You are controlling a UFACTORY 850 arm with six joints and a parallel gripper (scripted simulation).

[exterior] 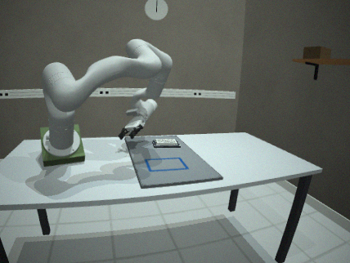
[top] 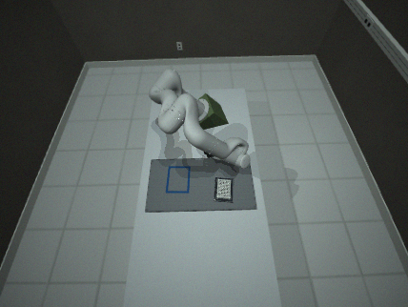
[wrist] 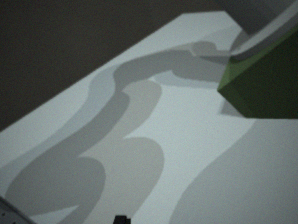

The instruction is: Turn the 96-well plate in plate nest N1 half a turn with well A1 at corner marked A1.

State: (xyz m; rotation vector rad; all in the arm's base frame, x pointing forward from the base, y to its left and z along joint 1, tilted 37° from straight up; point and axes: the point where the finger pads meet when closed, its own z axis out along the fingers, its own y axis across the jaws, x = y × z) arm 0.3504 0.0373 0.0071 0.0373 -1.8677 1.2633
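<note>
Right now the white 96-well plate is 27 cm ahead of my hand, 4 cm to the left of it and 7 cm below it. From my hand the other things lie so: dark plate nest N1: 27 cm ahead, 4 cm to the left, 8 cm below.
</note>
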